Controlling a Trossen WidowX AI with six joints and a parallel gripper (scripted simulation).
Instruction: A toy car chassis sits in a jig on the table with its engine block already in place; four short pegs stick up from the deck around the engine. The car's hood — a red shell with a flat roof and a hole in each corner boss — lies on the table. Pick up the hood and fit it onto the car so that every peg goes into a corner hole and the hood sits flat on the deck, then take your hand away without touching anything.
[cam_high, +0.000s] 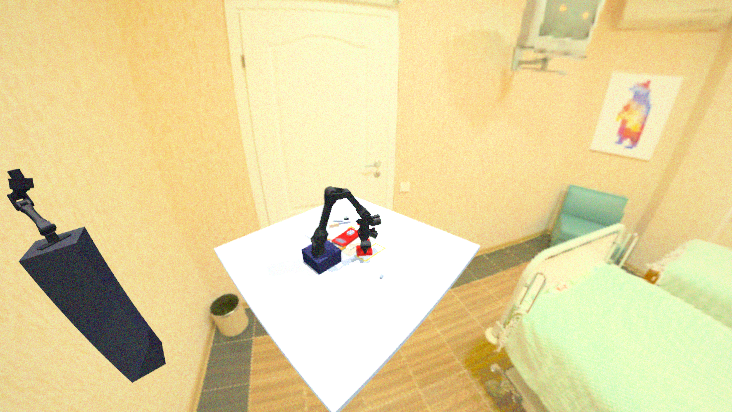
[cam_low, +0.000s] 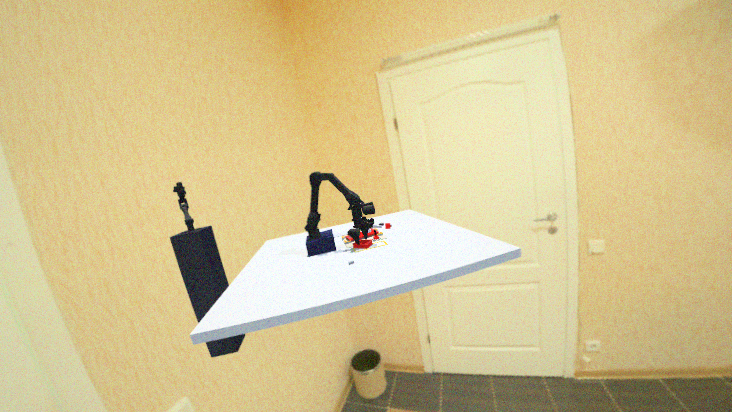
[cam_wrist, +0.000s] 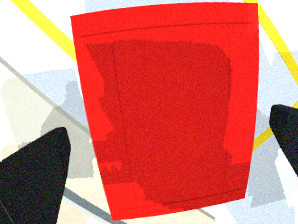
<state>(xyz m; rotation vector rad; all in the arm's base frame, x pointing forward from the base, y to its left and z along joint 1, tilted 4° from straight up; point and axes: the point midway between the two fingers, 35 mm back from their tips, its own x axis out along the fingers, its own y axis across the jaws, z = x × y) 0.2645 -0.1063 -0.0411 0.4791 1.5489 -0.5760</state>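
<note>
Right now the red hood is 10 mm below my gripper tip. Also, from my gripper tip: grey item: 230 mm to the right, 100 mm behind, 20 mm below.
</note>
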